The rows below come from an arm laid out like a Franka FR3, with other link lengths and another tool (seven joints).
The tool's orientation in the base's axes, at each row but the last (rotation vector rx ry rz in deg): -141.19, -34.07, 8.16; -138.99, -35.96, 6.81; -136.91, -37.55, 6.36; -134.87, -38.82, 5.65; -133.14, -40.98, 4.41; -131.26, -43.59, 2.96
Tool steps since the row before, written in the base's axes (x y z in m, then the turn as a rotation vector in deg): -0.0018, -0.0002, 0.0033, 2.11, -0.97, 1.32; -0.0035, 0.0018, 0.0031, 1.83, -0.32, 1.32; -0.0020, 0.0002, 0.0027, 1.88, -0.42, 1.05; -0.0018, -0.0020, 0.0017, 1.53, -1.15, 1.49; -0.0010, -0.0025, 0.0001, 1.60, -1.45, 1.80; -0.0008, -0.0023, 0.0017, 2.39, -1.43, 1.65
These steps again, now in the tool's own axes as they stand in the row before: -0.0016, -0.0024, -0.0024, 1.50, 0.75, -2.08; -0.0021, -0.0045, -0.0007, 1.55, 0.19, -1.66; -0.0014, -0.0026, -0.0015, 1.52, 0.44, -1.51; -0.0024, -0.0006, -0.0020, 0.91, 0.47, -2.20; -0.0021, 0.0010, -0.0013, 0.86, 0.49, -2.63; -0.0016, -0.0002, -0.0025, 1.49, 0.97, -2.70
